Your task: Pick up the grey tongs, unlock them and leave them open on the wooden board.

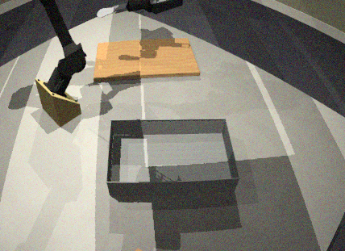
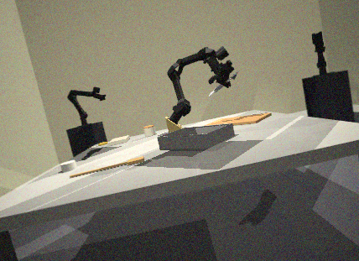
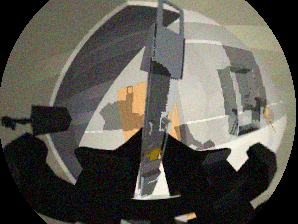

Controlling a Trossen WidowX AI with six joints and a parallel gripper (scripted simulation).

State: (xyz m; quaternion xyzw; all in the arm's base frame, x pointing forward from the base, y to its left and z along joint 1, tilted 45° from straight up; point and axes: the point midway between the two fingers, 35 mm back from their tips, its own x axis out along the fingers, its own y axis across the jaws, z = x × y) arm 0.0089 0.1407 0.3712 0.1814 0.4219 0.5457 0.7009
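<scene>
My gripper tip is 21 cm above the wooden board, 4 cm past it and 1 cm to the right of it. Also, from my gripper tip: cup 58 cm to the right, 24 cm behind, 19 cm below; grey roasting tin 36 cm ahead, 25 cm to the right, 19 cm below; yellow lock 3 cm above, 2 cm to the right, 1 cm behind.
</scene>
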